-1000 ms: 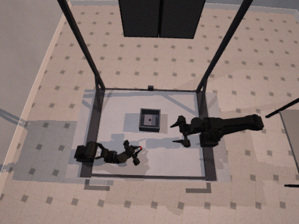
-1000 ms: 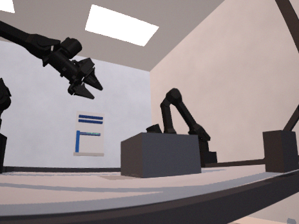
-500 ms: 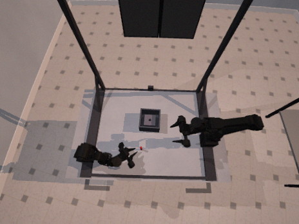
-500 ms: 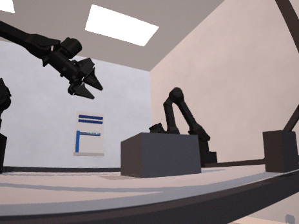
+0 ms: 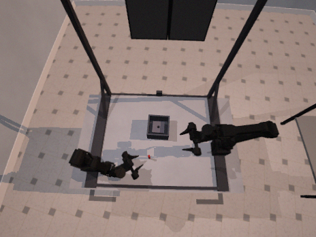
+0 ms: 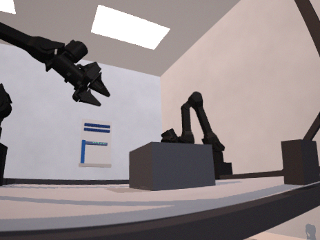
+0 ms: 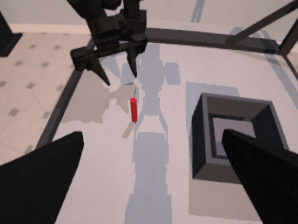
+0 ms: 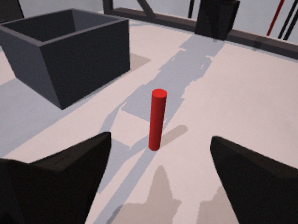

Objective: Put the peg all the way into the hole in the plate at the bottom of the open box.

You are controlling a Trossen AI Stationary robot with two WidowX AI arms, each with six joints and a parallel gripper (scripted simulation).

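Right now my right hand is 80 mm to the right of the red peg, 60 mm above it and 40 mm past it. The rest, counted from my right hand: box: 250 mm behind, 180 mm to the left, 70 mm below; grey plate: 250 mm behind, 180 mm to the left, 60 mm below.
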